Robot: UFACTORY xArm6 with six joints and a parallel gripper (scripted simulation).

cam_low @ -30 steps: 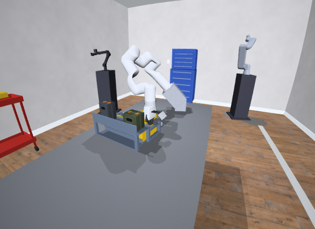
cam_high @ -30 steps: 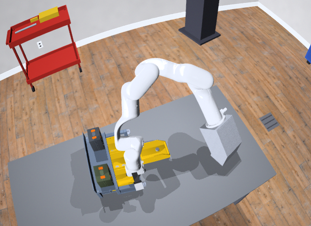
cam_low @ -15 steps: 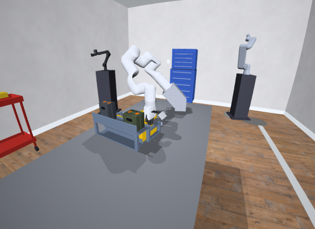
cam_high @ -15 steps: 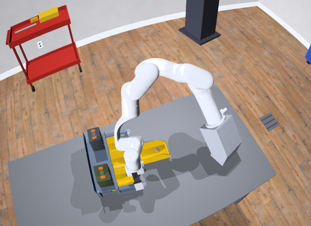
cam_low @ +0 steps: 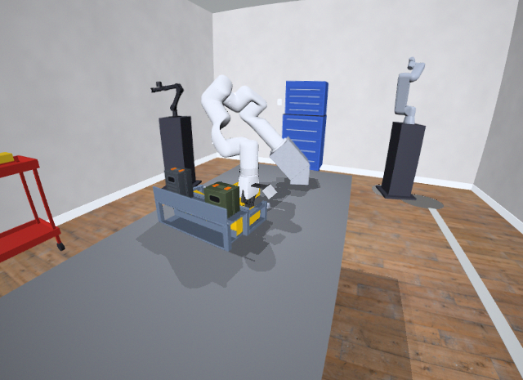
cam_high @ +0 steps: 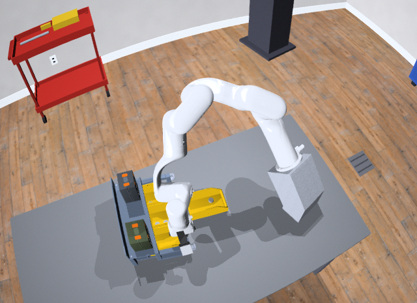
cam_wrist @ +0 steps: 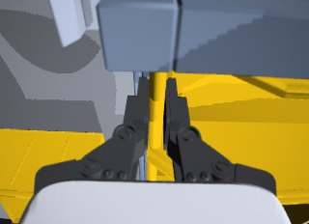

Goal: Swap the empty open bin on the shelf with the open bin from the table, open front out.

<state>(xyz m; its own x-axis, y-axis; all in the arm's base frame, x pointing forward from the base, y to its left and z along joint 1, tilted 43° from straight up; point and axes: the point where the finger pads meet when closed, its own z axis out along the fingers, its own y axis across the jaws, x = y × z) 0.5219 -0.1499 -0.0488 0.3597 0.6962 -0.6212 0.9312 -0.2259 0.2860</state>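
My gripper is now 50 mm past the shelf lip, 100 mm to the left of it and 40 mm above it. The rest, counted from my hand: olive box (170 mm ahead, 60 mm to the right, 100 mm above); dark grey box (80 mm ahead, 280 mm to the right, 120 mm above).
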